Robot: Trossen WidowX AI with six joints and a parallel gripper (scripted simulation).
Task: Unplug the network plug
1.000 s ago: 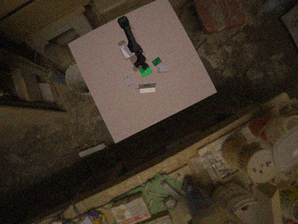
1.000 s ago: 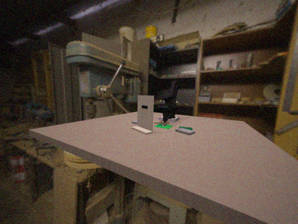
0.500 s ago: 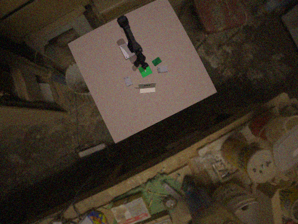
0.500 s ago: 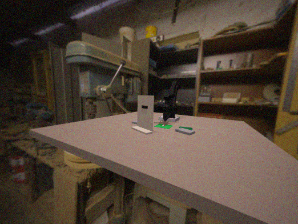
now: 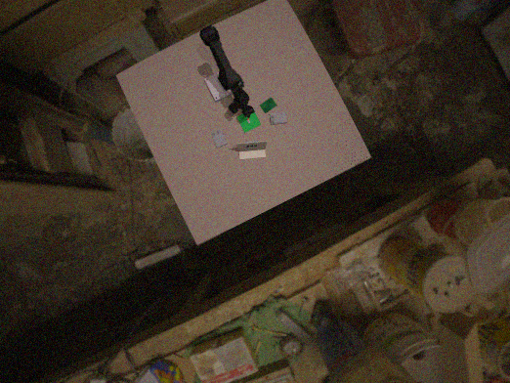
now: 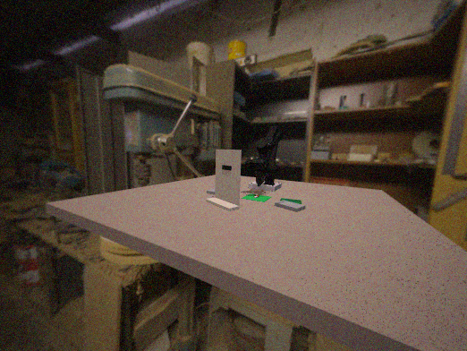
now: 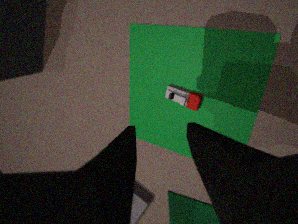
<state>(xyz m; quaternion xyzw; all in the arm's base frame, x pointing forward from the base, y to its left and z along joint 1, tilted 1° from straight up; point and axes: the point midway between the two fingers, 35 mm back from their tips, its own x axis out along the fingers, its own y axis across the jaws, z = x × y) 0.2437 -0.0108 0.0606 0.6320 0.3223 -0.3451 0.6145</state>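
Now: the plug 1 cm ahead of my gripper tip and 6 cm below it. Round my gripper tip: green square (1 cm ahead, 6 cm below); upright panel (19 cm ahead, 10 cm to the right, 4 cm above); dark green tile (1 cm behind, 16 cm to the left, 6 cm below).
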